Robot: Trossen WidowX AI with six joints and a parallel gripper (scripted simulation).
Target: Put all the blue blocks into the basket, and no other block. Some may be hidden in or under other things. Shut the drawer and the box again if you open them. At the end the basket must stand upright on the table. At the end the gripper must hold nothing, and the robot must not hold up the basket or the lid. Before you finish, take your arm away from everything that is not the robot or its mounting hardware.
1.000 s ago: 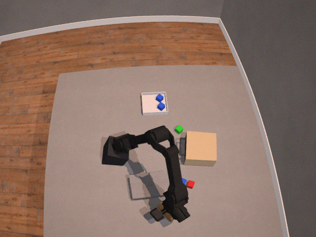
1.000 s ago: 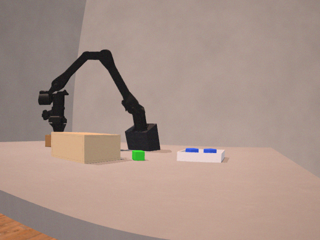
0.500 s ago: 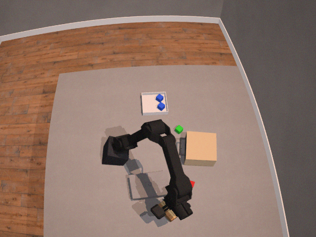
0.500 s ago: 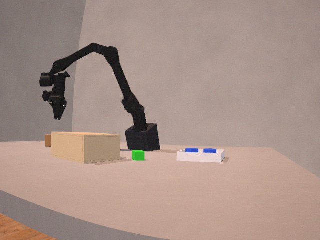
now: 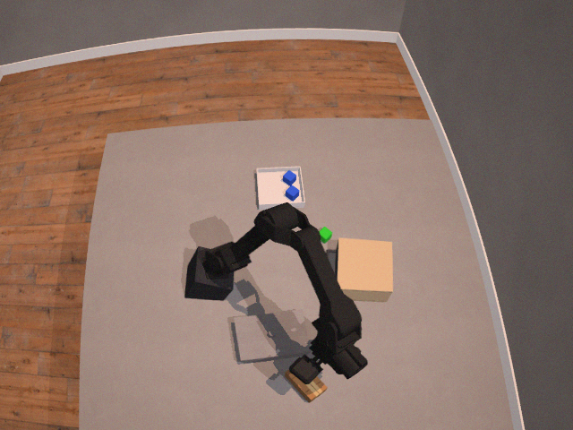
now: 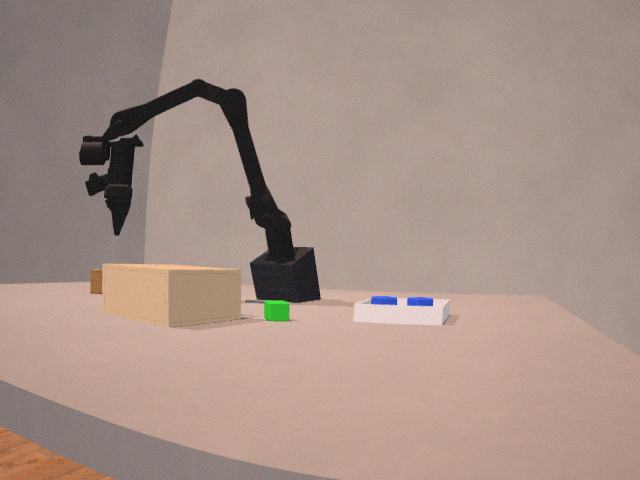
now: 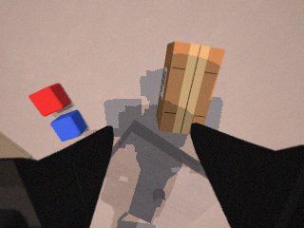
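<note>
My gripper is now 110 mm short of the red block, 80 mm to the right of it and 150 mm above it. From my hand the other things lie so: grey box: 90 mm behind, 120 mm to the left, 150 mm below; tan drawer cabinet: 230 mm ahead, 240 mm to the left, 130 mm below; knobbed lid: 90 mm behind, 130 mm to the left, 120 mm below.
</note>
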